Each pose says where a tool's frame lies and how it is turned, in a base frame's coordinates. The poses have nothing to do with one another.
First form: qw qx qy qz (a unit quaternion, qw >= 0); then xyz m.
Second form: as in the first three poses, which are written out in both.
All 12 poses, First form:
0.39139 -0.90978 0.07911 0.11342 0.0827 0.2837 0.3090
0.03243 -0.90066 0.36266 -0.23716 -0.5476 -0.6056 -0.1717
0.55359 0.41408 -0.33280 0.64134 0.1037 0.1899 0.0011
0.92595 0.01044 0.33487 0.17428 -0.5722 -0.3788 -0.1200
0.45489 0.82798 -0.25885 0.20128 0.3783 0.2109 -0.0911
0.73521 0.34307 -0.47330 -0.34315 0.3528 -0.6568 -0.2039
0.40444 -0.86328 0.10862 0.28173 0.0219 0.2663 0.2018
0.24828 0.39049 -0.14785 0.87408 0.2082 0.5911 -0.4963
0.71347 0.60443 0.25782 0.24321 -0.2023 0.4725 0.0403
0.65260 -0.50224 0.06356 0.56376 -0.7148 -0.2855 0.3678
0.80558 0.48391 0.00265 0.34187 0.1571 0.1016 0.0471
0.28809 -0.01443 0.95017 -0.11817 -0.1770 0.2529 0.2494
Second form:
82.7 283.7 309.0 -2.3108 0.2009 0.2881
-547.6 -605.6 -171.7 -2.7725 1.1164 -0.7301
103.7 189.9 1.1 0.9787 -0.7866 1.5158
-572.2 -378.8 -120.0 0.0214 0.6868 0.3574
378.3 210.9 -91.1 2.0427 -0.6386 0.4966
352.8 -656.8 -203.9 0.7539 -1.0401 -0.7541
21.9 266.3 201.8 -2.1794 0.2742 0.7112
208.2 591.1 -496.3 1.0641 -0.4029 2.3820
-202.3 472.5 40.3 1.3394 0.5713 0.5390
-714.8 -285.5 367.8 -1.1398 0.1442 1.2794
157.1 101.6 47.1 1.0359 0.0057 0.7318
-177.0 252.9 249.4 -0.0385 2.5373 -0.3156

